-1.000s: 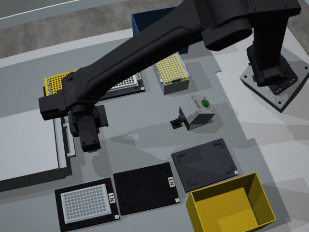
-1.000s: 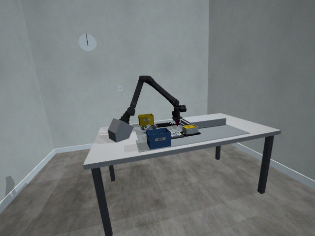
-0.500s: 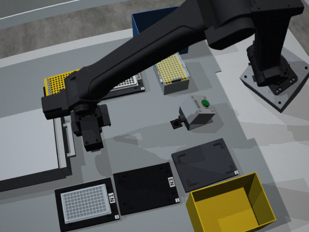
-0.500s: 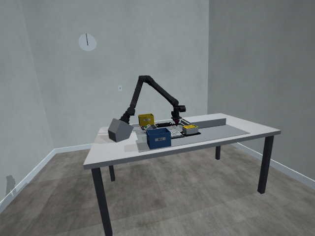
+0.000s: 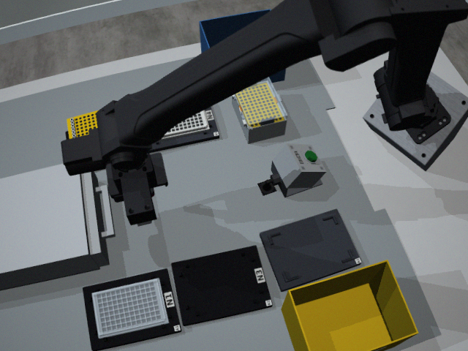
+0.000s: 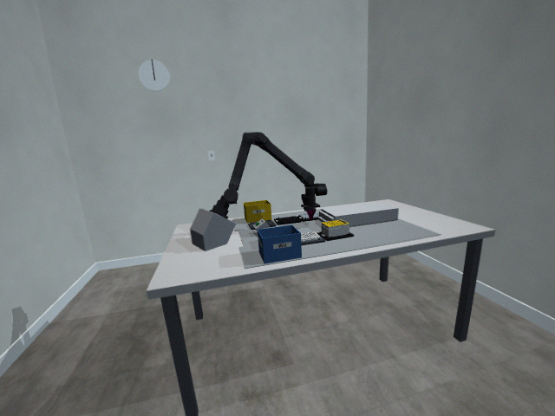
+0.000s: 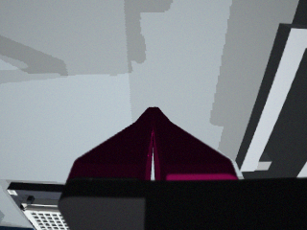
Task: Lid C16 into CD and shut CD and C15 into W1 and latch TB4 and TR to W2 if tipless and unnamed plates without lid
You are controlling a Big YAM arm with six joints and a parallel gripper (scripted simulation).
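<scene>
The nest n1 is 10 cm ahead of my hand, 18 cm to the left of it and 5 cm below it. Round my hand: plate lid (18 cm ahead, 3 cm to the right, 3 cm below); then black plate (18 cm ahead, 3 cm to the right, 3 cm below); then tip rack TR (4 cm ahead, 20 cm to the right).
</scene>
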